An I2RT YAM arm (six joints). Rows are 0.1 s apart.
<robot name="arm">
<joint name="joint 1" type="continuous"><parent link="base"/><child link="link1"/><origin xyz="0 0 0.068" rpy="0 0 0"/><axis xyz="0 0 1"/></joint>
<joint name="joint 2" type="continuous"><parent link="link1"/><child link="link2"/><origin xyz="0.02 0.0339 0.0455" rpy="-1.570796 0 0"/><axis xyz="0 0 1"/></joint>
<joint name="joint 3" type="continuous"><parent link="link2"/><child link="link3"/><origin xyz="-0.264 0 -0.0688" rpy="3.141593 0 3.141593"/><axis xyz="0 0 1"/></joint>
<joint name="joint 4" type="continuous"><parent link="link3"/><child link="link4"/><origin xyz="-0.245 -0.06 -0.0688" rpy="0 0 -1.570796"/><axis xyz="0 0 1"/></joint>
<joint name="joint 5" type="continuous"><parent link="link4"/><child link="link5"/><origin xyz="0.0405 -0.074 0.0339" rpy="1.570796 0 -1.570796"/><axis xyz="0 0 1"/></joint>
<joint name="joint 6" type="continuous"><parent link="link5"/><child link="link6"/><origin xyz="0.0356 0 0.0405" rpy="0 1.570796 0"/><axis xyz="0 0 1"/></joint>
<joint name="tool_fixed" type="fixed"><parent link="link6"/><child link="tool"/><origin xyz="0 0 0" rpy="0 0 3.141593"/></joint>
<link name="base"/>
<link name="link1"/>
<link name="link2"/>
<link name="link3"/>
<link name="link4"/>
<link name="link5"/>
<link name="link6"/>
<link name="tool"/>
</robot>
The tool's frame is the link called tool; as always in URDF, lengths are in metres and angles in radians. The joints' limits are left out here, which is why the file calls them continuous.
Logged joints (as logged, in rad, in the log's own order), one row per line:
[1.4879 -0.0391 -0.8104 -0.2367 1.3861 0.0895]
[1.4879 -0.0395 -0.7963 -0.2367 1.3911 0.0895]
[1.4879 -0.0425 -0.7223 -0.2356 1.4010 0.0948]
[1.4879 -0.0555 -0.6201 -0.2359 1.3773 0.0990]
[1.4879 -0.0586 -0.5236 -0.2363 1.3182 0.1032]
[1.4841 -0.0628 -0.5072 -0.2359 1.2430 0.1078]
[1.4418 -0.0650 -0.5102 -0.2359 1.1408 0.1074]
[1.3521 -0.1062 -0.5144 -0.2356 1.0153 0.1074]
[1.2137 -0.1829 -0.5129 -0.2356 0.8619 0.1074]
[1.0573 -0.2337 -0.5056 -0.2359 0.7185 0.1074]
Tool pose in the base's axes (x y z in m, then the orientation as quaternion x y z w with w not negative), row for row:
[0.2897 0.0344 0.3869 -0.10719 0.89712 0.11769 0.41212]
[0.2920 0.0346 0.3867 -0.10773 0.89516 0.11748 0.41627]
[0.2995 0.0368 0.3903 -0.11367 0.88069 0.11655 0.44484]
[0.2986 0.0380 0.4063 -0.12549 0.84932 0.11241 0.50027]
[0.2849 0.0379 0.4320 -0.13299 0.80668 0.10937 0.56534]
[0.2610 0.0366 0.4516 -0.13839 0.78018 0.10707 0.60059]
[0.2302 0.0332 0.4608 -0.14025 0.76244 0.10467 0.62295]
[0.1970 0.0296 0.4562 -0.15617 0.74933 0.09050 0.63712]
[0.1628 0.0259 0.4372 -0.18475 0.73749 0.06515 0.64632]
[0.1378 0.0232 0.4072 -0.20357 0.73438 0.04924 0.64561]
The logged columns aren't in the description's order. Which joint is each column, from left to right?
Columns, left to right: joint 3, joint 6, joint 4, joint 5, joint 2, joint 1.
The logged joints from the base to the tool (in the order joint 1, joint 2, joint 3, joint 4, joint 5, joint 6), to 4 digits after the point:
[0.0895 1.3861 1.4879 -0.8104 -0.2367 -0.0391]
[0.0895 1.3911 1.4879 -0.7963 -0.2367 -0.0395]
[0.0948 1.4010 1.4879 -0.7223 -0.2356 -0.0425]
[0.0990 1.3773 1.4879 -0.6201 -0.2359 -0.0555]
[0.1032 1.3182 1.4879 -0.5236 -0.2363 -0.0586]
[0.1078 1.2430 1.4841 -0.5072 -0.2359 -0.0628]
[0.1074 1.1408 1.4418 -0.5102 -0.2359 -0.0650]
[0.1074 1.0153 1.3521 -0.5144 -0.2356 -0.1062]
[0.1074 0.8619 1.2137 -0.5129 -0.2356 -0.1829]
[0.1074 0.7185 1.0573 -0.5056 -0.2359 -0.2337]

